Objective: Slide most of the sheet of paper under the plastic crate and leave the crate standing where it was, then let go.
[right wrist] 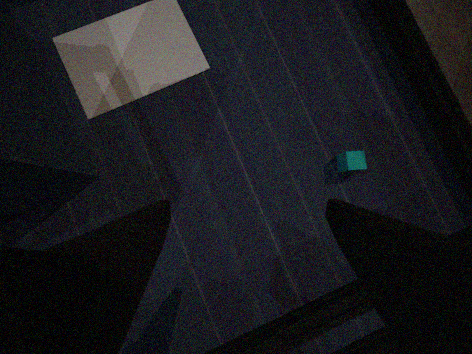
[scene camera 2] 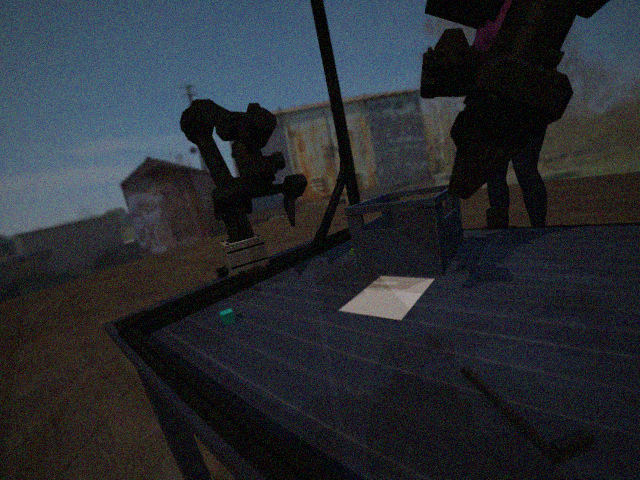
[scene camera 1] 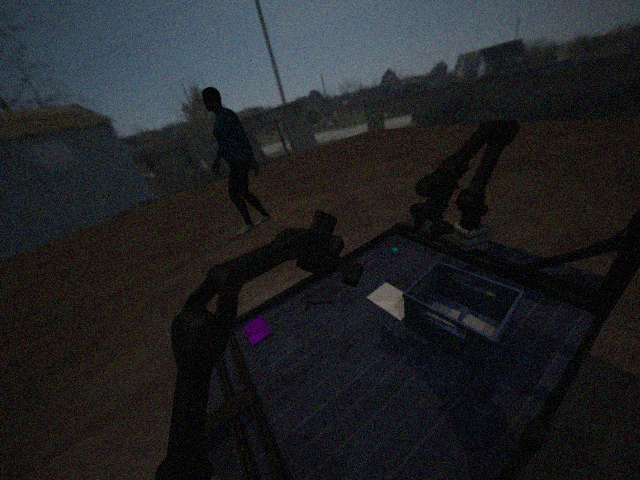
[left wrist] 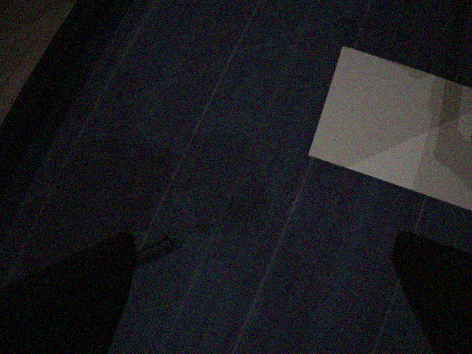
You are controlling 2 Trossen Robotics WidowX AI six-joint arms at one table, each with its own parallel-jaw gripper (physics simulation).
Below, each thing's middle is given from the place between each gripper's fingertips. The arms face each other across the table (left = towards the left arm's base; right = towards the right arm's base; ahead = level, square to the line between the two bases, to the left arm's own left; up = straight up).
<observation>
Now: the blue plastic crate [scene camera 2: 424, 241] 220 mm behind my right hand, 190 mm to the left of it and 60 mm below it.
Now: left hand 290 mm past the blue plastic crate, 150 mm to the left of it and 90 mm above it.
</observation>
